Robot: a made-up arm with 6 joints.
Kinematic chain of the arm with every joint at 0, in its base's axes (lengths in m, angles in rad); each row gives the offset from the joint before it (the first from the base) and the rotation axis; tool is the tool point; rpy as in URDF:
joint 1: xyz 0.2 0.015 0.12 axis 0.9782 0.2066 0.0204
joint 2: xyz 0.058 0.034 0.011 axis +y
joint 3: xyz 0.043 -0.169 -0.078 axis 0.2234 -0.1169 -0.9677
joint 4: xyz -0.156 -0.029 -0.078 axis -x
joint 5: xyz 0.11 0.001 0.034 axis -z
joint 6: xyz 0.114 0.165 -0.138 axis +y
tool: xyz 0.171 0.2 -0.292 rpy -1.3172 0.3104 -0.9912
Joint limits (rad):
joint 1: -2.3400..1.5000
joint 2: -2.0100..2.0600
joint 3: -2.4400..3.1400
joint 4: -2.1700..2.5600
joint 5: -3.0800..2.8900
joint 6: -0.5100..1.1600
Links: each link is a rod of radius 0.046 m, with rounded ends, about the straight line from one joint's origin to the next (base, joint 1, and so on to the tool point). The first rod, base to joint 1, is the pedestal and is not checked.
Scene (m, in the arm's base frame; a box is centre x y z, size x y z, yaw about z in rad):
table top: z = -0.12
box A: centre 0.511 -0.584 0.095 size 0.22 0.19 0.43 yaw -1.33
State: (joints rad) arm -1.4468 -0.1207 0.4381 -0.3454 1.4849 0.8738
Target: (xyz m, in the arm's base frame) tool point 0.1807 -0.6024 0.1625
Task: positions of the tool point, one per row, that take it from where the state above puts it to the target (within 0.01 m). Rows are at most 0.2 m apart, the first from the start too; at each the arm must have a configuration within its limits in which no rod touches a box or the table.
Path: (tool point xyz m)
1: 0.7016 -0.4168 0.3515
2: 0.5981 -0.4512 0.4406
3: 0.4727 -0.4974 0.4432
4: 0.3430 -0.5144 0.4430
5: 0.2168 -0.5052 0.4357
6: 0.1980 -0.5731 0.2882
7: 0.1807 -0.6024 0.1625

